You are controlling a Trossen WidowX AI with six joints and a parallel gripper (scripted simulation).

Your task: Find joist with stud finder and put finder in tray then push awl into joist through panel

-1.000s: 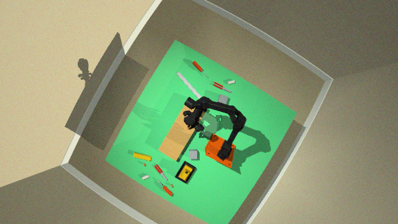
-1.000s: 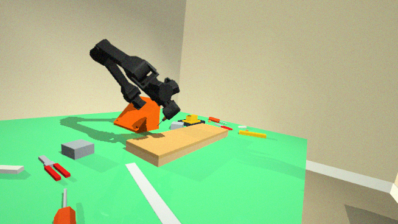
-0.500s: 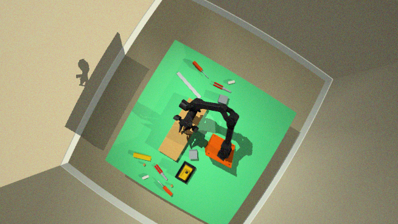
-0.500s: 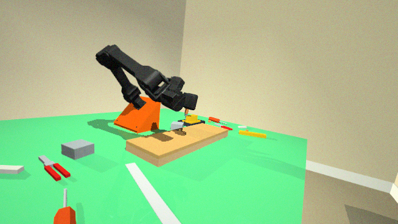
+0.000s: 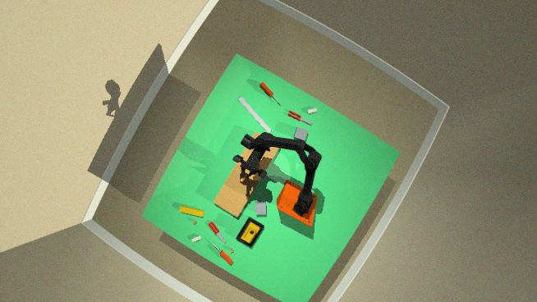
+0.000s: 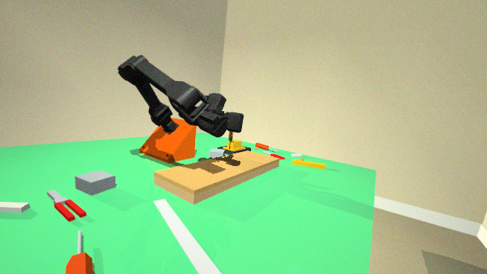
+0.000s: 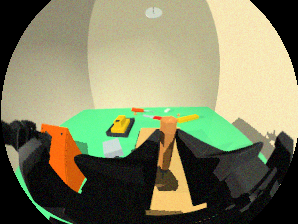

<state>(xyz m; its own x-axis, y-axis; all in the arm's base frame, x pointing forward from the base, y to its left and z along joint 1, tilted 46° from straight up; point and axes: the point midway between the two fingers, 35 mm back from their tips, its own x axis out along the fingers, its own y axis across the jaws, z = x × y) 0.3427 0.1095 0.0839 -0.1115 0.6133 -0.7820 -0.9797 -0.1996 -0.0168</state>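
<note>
Right now the awl is 5 cm below my gripper tip. From my gripper tip the other things lie so: yellow stud finder (27 cm to the left, 24 cm behind, 15 cm below); white ruler (33 cm to the right, 21 cm ahead, 20 cm below); dark tray (28 cm to the left, 24 cm behind, 19 cm below).
</note>
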